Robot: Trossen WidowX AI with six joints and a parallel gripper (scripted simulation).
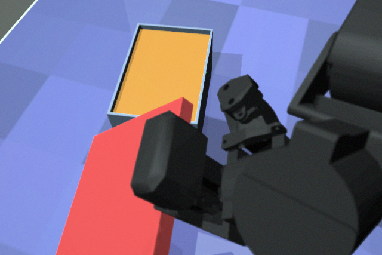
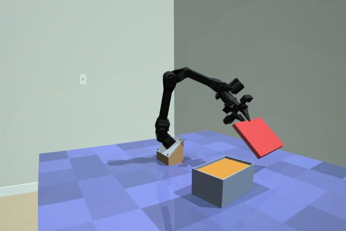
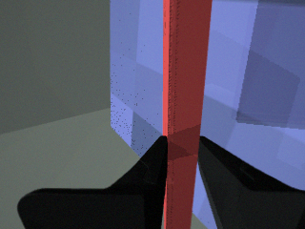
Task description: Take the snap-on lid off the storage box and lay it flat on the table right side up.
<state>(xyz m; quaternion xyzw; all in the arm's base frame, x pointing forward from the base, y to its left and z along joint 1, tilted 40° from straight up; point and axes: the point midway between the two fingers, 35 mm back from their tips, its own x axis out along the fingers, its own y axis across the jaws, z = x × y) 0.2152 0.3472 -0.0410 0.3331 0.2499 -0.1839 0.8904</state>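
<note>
My gripper tip is now 60 mm short of the red lid, 50 mm above it and 20 mm to the right of it. Also, from my gripper tip: grey storage box: 240 mm to the right, 170 mm below, 150 mm ahead.
</note>
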